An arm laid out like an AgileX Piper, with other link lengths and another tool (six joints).
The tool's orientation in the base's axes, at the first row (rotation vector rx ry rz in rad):
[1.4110, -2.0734, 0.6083]
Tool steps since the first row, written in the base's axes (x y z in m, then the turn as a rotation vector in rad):
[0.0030, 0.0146, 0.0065, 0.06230, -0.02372, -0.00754]
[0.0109, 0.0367, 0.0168, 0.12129, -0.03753, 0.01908]
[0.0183, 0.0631, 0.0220, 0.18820, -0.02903, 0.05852]
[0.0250, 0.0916, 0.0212, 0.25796, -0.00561, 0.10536]
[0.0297, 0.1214, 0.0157, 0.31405, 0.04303, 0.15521]
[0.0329, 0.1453, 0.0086, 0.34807, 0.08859, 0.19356]
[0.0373, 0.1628, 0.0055, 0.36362, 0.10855, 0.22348]
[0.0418, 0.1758, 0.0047, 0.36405, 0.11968, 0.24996]
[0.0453, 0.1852, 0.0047, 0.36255, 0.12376, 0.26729]
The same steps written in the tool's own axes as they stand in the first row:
[-0.0066, 0.0018, -0.0148, -0.00711, -0.06610, 0.00901]
[-0.0172, 0.0015, -0.0381, 0.00269, -0.12769, -0.01313]
[-0.0340, 0.0034, -0.0603, 0.00339, -0.18975, -0.06059]
[-0.0561, 0.0070, -0.0792, -0.00207, -0.24976, -0.12366]
[-0.0816, 0.0132, -0.0951, -0.01879, -0.28843, -0.20254]
[-0.1036, 0.0189, -0.1057, -0.03454, -0.30682, -0.26671]
[-0.1190, 0.0210, -0.1154, -0.03291, -0.31626, -0.30470]
[-0.1298, 0.0213, -0.1240, -0.02305, -0.31437, -0.33162]
[-0.1372, 0.0212, -0.1307, -0.01387, -0.31258, -0.34685]

